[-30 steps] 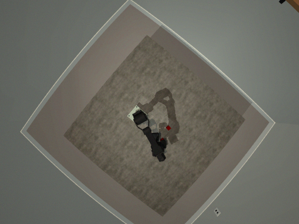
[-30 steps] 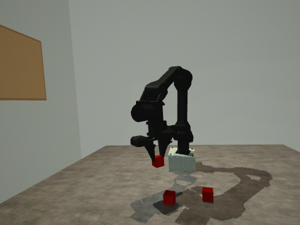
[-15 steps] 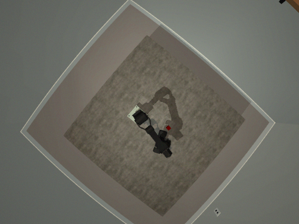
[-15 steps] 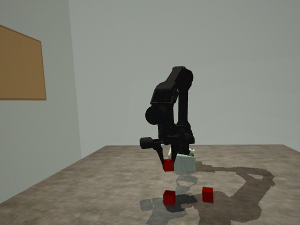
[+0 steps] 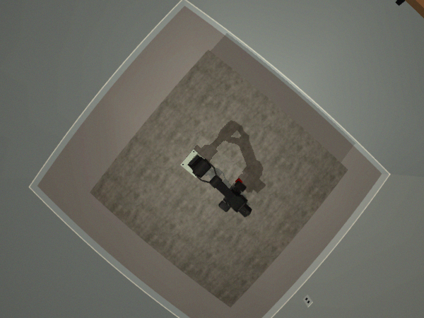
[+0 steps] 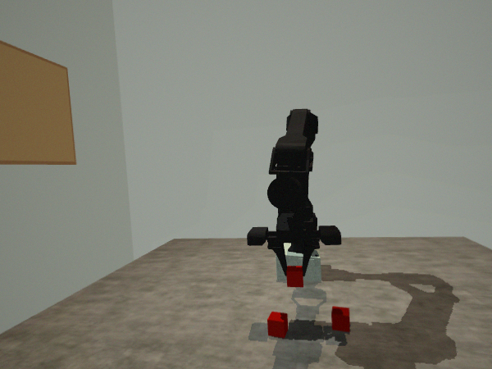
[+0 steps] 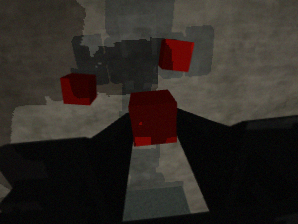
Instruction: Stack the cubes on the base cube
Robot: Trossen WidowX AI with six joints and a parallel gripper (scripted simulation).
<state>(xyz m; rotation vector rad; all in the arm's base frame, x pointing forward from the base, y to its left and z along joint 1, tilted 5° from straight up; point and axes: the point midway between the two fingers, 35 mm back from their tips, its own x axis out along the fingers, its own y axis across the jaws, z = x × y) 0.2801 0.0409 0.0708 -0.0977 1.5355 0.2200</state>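
Now: the red cube 9 cm below my gripper tip, 5 cm ahead of it and 3 cm to the right of it.
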